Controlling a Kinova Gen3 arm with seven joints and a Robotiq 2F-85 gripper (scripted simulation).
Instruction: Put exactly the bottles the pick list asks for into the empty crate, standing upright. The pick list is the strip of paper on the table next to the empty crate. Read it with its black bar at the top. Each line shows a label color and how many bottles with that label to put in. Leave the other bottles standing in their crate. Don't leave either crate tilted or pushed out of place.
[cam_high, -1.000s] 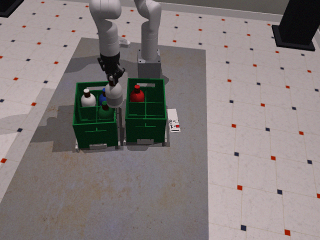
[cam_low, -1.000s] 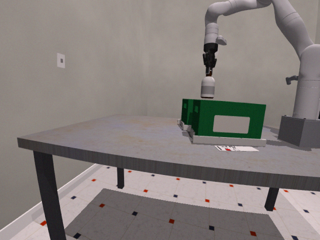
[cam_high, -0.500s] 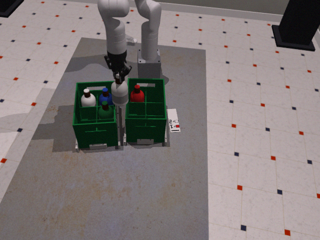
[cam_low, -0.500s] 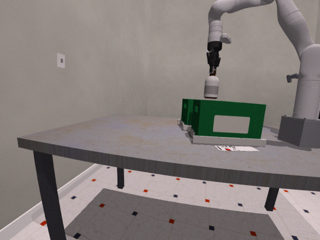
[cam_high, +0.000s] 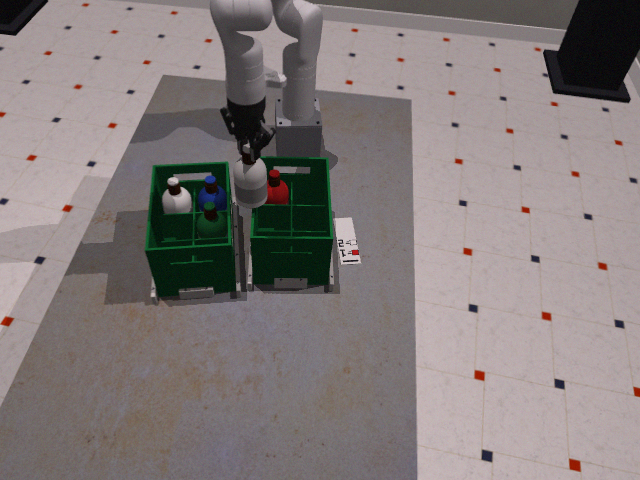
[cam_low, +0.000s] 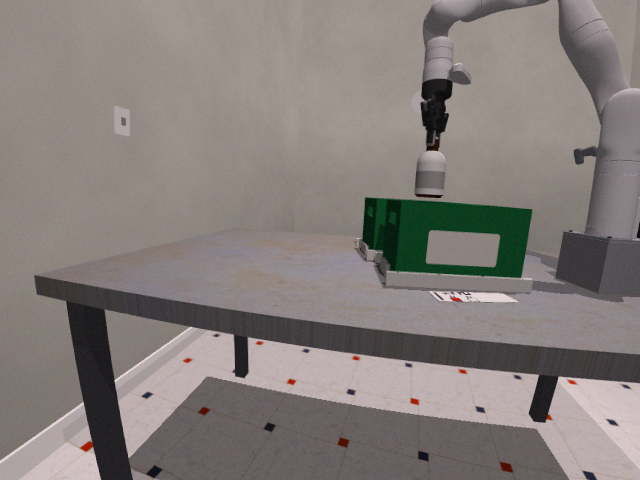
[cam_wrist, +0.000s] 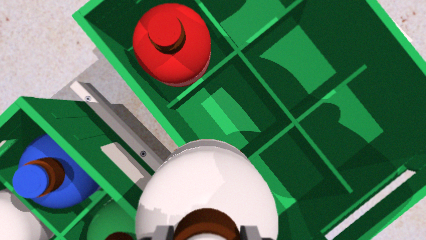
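The red-label bottle lies 120 mm behind my hand, 30 mm to the left of it and 250 mm below it. Round my hand: green bottle: 20 mm ahead, 100 mm to the right, 250 mm below; blue bottle: 70 mm behind, 120 mm to the right, 250 mm below; pick list: 70 mm behind, 230 mm to the left, 330 mm below.
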